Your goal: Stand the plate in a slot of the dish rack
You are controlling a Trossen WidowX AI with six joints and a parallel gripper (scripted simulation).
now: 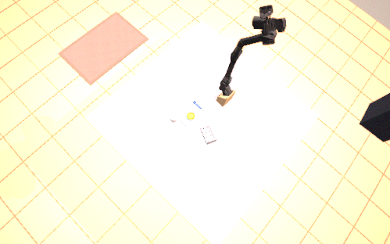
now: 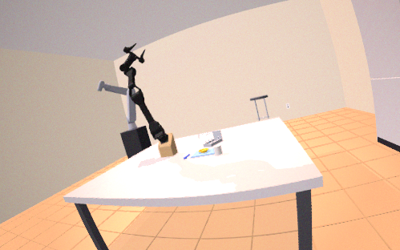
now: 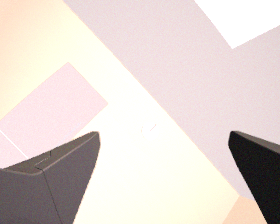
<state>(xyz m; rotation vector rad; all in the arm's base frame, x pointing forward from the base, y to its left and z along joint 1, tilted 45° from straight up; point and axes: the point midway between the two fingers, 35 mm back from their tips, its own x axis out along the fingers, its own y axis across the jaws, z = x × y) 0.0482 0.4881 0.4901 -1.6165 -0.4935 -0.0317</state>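
Now: gripper tip 81 cm above the yellow plate, 30 cm short of it and 12 cm to the left of it. Round my gripper tip: white cup: 80 cm below, 40 cm ahead, 21 cm to the right; wire dish rack: 81 cm below, 33 cm ahead, 6 cm to the left; blue spoon: 82 cm below, 19 cm ahead, 15 cm to the right.
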